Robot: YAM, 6 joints.
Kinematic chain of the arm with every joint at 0, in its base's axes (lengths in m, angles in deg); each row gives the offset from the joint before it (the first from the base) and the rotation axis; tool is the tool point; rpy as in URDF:
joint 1: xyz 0 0 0.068 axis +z
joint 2: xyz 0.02 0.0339 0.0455 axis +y
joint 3: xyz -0.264 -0.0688 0 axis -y
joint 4: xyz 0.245 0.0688 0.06 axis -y
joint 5: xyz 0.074 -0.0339 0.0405 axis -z
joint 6: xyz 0.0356 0 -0.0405 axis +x
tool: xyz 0 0 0 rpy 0 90 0
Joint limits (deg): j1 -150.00..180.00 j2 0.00..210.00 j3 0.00..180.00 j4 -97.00..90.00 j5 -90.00..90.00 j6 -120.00..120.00
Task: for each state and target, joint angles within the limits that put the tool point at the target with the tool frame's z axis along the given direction. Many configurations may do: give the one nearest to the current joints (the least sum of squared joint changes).
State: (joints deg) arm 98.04 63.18 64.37 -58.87 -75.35 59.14
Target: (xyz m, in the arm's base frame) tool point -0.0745 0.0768 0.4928 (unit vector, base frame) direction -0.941 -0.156 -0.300
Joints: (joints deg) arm 116.46 63.00 105.14 -89.15 -65.78 59.14
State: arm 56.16 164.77 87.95 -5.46 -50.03 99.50
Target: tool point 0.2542 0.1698 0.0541 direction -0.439 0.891 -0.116
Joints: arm 27.10 120.35 50.35 -12.58 -83.28 99.50
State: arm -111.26 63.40 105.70 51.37 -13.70 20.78
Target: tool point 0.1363 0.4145 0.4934 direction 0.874 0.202 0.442
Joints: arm -104.48 23.71 135.98 20.87 -52.72 20.78
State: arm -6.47 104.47 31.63 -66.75 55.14 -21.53
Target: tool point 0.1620 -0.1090 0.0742 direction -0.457 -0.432 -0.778
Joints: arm -27.71 100.10 33.91 -38.48 36.49 -21.53
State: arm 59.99 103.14 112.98 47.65 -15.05 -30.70
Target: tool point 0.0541 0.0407 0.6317 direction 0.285 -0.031 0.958
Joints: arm 43.56 57.68 92.22 44.52 12.64 -30.70
